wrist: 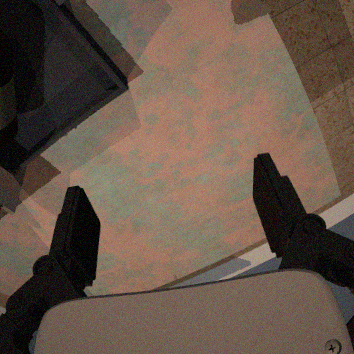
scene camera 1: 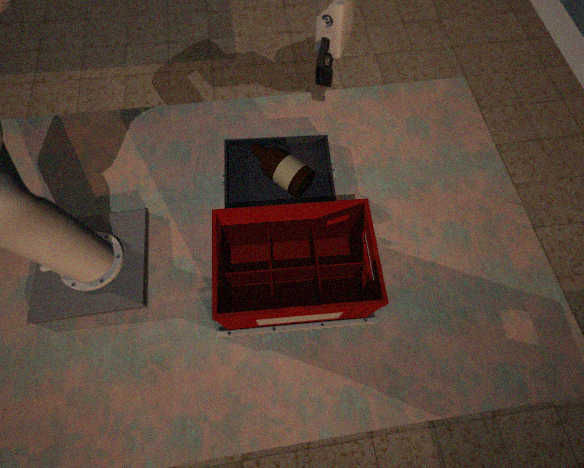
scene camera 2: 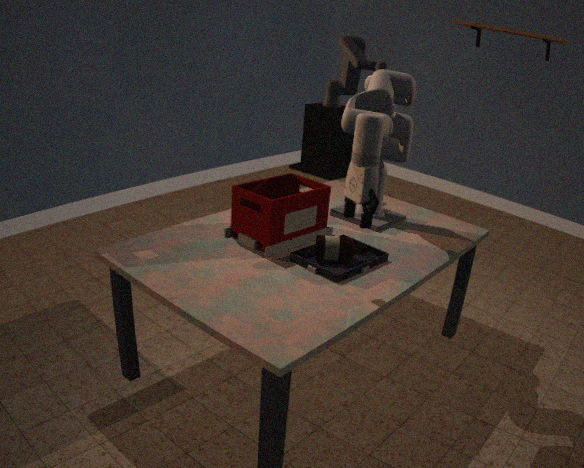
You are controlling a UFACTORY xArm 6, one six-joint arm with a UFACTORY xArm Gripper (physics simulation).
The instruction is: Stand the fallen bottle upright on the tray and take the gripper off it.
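Seen in the pictures: gripper, between the fingertips: (wrist: 170, 190) (scene camera 1: 330, 67) (scene camera 2: 356, 222); arm's base, origin of its link: (scene camera 1: 93, 261).
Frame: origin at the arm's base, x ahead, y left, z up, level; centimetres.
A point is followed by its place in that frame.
The brown bottle with a cream label (scene camera 1: 289, 171) @(x 42.7, y 13.1, z 5.6 cm) (scene camera 2: 332, 248) @(x 45.8, y 17.0, z 3.5 cm) lies on its side in the dark tray (scene camera 1: 242, 187) @(x 31.9, y 14.6, z -1.5 cm) (scene camera 2: 345, 274) @(x 50.3, y 25.7, z -0.4 cm) (wrist: 72, 92) @(x 50.9, y 20.2, z -1.5 cm). In scene camera 1 its neck points to the upper left and its base to the lower right, near the red crate. In the wrist view part of the bottle (wrist: 6, 111) @(x 46.2, y 16.4, z 3.6 cm) shows at the left edge, dim and cut off. My gripper (scene camera 1: 324, 83) (scene camera 2: 358, 220) @(x 53.1, y 29.1, z 17.3 cm) (wrist: 170, 190) @(x 53.1, y 29.1, z 17.3 cm) is open and empty. It hangs in the air, apart from the bottle and to one side of the tray.
A red crate with compartments (scene camera 1: 290, 212) @(x 40.9, y -0.5, z 13.5 cm) (scene camera 2: 255, 215) @(x 54.3, y -7.3, z 8.8 cm) stands on a low grey base, right beside the tray. My arm's base plate (scene camera 1: 135, 260) @(x 8.6, y -1.1, z 0.3 cm) is on the table left of the crate in scene camera 1. Another robot arm on a black pedestal (scene camera 2: 325, 145) stands behind the table.
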